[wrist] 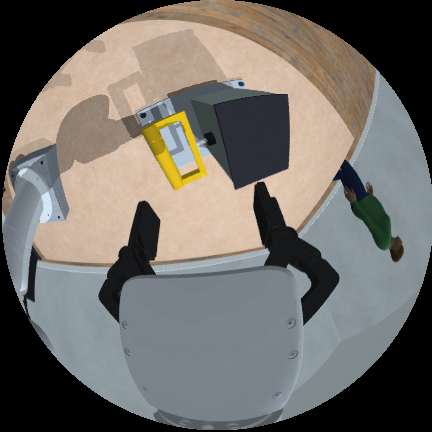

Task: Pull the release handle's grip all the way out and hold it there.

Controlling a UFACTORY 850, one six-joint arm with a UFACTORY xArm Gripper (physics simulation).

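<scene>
The release handle's yellow grip [168, 162] is a rectangular frame with a thick rounded bar on its left side. It stands at the left side of a dark box-shaped housing [257, 140], joined to it by a short rod at a black collar [209, 139]. Housing and grip sit over a grey mounting plate [143, 115] with bolt holes. My gripper [200, 201] is open and empty. Its fingers are spread wide, in the view below the grip and the housing, and touch neither. How far the rod is drawn out is hard to tell.
The robot's grey base and lower arm [47, 200] stand at the left. A wooden wall [320, 55] curves along the upper right. A person in a green top [374, 220] is on the grey floor [350, 285] to the right. Shadows fall on the tan surface behind the grip.
</scene>
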